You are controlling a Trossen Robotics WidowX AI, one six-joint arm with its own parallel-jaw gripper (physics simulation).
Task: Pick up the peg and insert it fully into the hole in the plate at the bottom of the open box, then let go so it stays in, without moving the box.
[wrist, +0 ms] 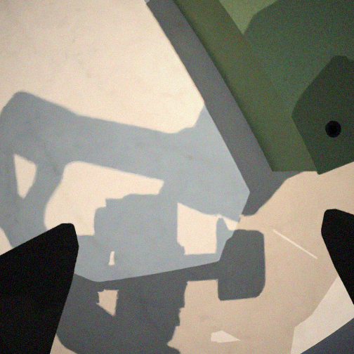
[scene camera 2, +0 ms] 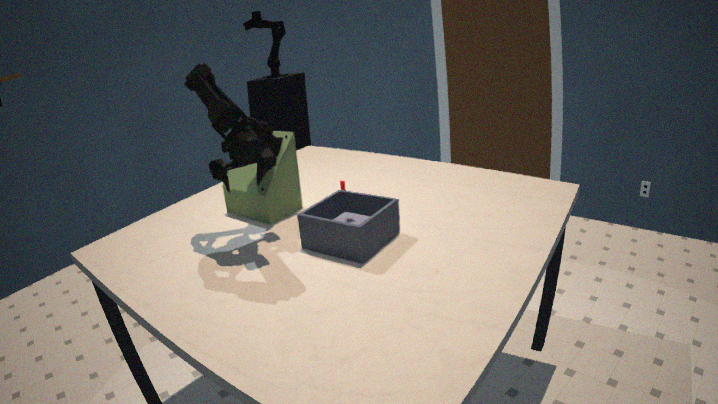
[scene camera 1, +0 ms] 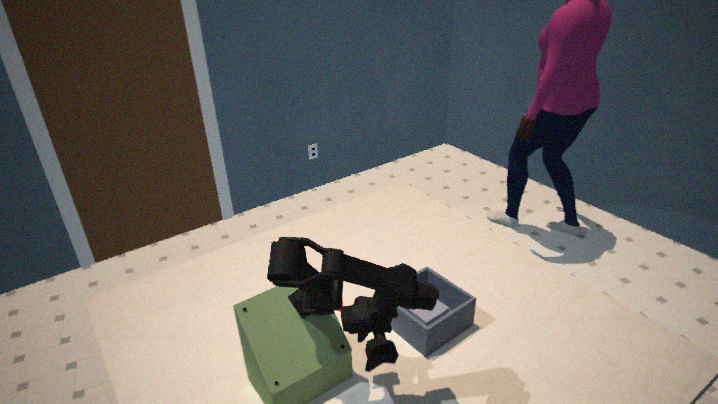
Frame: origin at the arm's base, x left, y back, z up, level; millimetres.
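Seen in the pictures: gripper, between the fingertips: [scene camera 2: 243,188] [scene camera 1: 363,355]; arm's base, origin of its link: [scene camera 2: 272,147] [scene camera 1: 305,300].
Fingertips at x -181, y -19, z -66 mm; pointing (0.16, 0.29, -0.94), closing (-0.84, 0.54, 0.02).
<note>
Pixels of each thing's top centre, then the offset from my fingertips to it. "pt": a spot on its surface instead. Level surfaces: height alone.
- red peg, centre of its top: [scene camera 2: 342,181] dx +274, dy -165, dz -62 mm
- open grey-blue box, centre of its top: [scene camera 2: 348,206] [scene camera 1: 427,295] dx +63, dy -304, dz -44 mm
- pale plate, centre of its top: [scene camera 2: 349,219] [scene camera 1: 426,305] dx +63, dy -304, dz -81 mm
- plate's dark hole, a spot on its surface: [scene camera 2: 349,220] pt dx +70, dy -298, dz -87 mm
- table, height of its surface: dz -142 mm
The red peg [scene camera 1: 341,304] [scene camera 2: 342,185] stands on the table behind the box in the scene camera 2 view. Its lower part is hidden there, and in the scene camera 1 view the arm hides most of it. The open grey-blue box [scene camera 1: 451,324] [scene camera 2: 328,238] holds a pale plate [scene camera 1: 432,312] [scene camera 2: 359,218] at its bottom. The plate's dark hole [scene camera 2: 349,220] shows in the scene camera 2 view. My gripper [scene camera 1: 365,354] [scene camera 2: 243,187] [wrist: 203,231] is open and empty above the table, beside the green block and apart from the box and peg. The peg does not show in the wrist view.
The green sloped block [scene camera 1: 296,346] [scene camera 2: 283,193] [wrist: 285,75] carries the arm's base and stands close beside the gripper. The table [scene camera 1: 165,331] [scene camera 2: 351,311] [wrist: 90,45] bears the arm's shadow. A person [scene camera 1: 572,65] stands beyond the table. A black pedestal [scene camera 2: 281,105] with another arm stands behind.
</note>
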